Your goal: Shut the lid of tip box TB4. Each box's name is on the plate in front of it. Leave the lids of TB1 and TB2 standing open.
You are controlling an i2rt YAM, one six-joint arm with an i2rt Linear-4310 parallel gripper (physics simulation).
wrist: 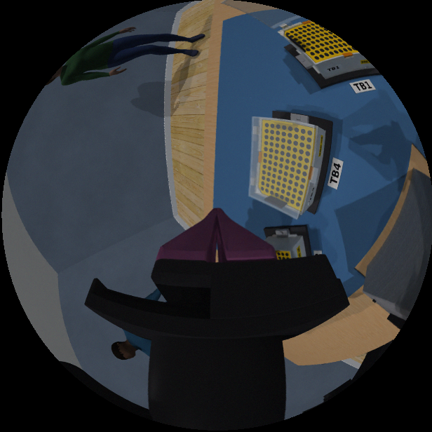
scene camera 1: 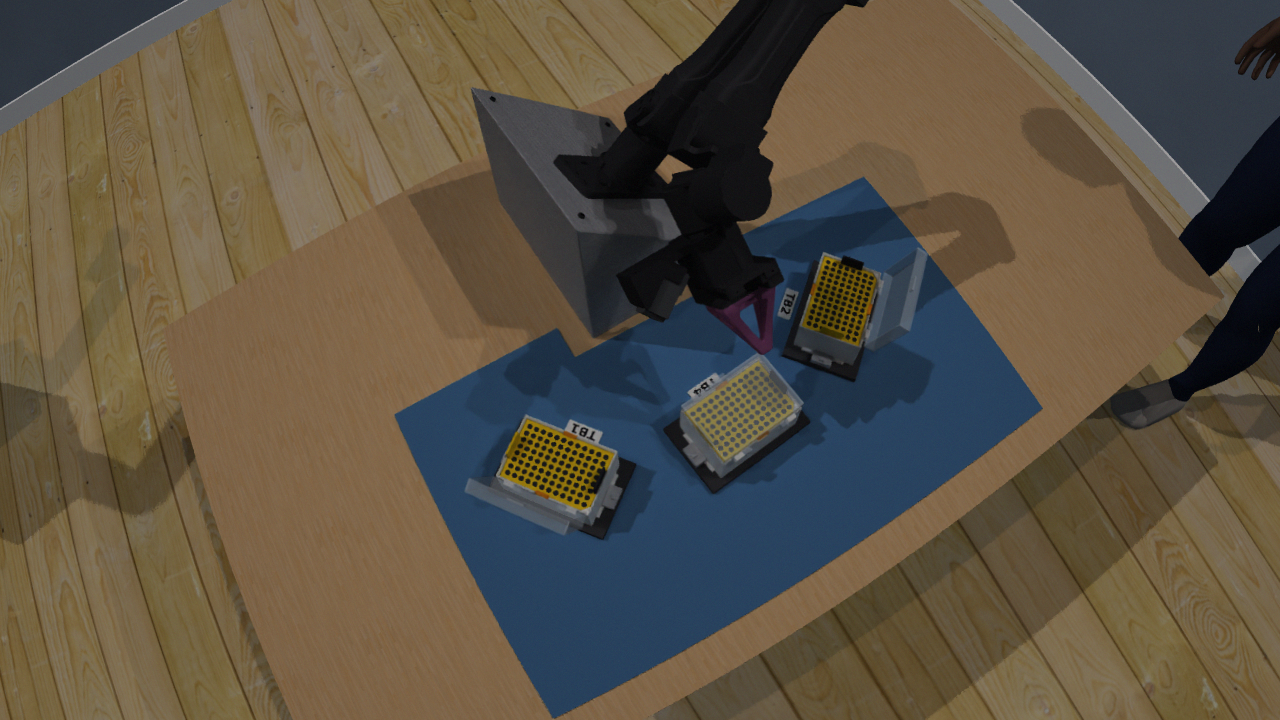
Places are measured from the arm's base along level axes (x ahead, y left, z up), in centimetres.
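Where they show: gripper, between the fingertips: (scene camera 1: 766,352); arm's base, origin of its link: (scene camera 1: 615,180).
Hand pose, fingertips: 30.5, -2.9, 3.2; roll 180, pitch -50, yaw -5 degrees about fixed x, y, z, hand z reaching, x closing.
Things, the pixels of their top centre, and the offset from my fingertips, as dx, dy, dz. Level surfaces: height alone.
- Tip box TB4, centre of its top: (scene camera 1: 737,396) -0.8, -2.4, -10.1
- Tip box TB1, centre of its top: (scene camera 1: 554,460) -8.0, -23.7, -10.4
- Tip box TB2, centre of its top: (scene camera 1: 843,293) -2.7, +17.9, -10.4
- blue mat, height of its surface: dz -17.9
- wooden table, height of its surface: dz -18.1
Tip box TB4 (scene camera 1: 741,411) (wrist: 286,165) stands in the middle of the blue mat, its clear lid lying over the yellow tip rack. Its name plate (scene camera 1: 705,386) (wrist: 335,173) is in front of it. Tip box TB1 (scene camera 1: 556,465) (wrist: 327,42) has its lid (scene camera 1: 517,505) standing open. Tip box TB2 (scene camera 1: 838,304) (wrist: 284,254) has its lid (scene camera 1: 899,300) standing open; in the wrist view the fingers and gripper body partly hide this box. My gripper (scene camera 1: 763,349) (wrist: 216,214) is shut and empty, above the mat near TB4's corner, on the side towards TB2, apart from the lid.
A grey mounting block (scene camera 1: 546,197) (wrist: 400,240) stands beside the blue mat (scene camera 1: 626,617) (wrist: 240,75) on the wooden table (scene camera 1: 295,429). The black arm reaches over the mat's edge. A person's legs (scene camera 1: 1239,223) show beyond the table.
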